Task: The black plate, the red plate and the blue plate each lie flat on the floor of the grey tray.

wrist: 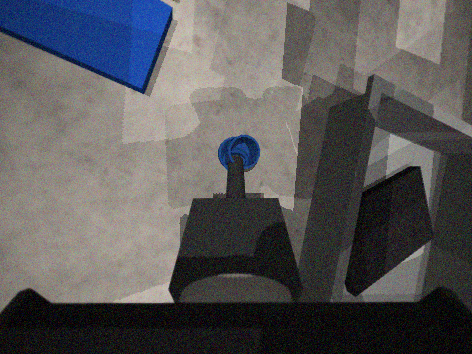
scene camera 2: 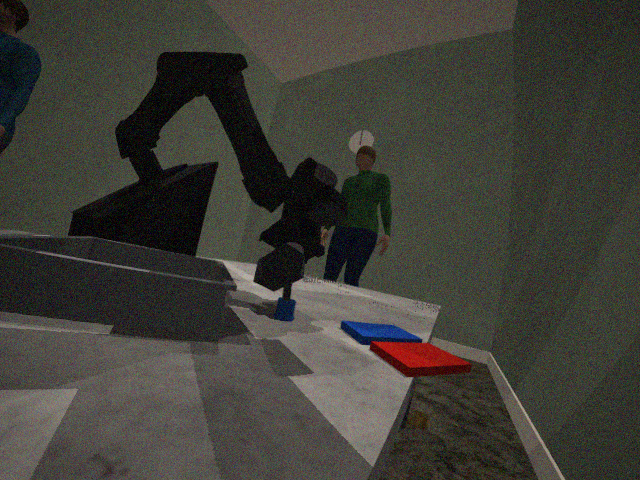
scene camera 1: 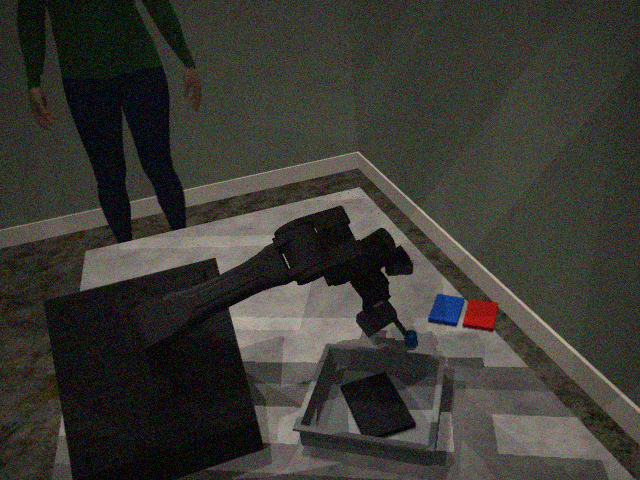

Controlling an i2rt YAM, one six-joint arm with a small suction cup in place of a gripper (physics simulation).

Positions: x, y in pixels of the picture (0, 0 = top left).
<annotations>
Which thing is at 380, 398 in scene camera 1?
A black plate.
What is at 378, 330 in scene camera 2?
A blue plate.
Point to a blue plate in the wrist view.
123, 48
</annotations>
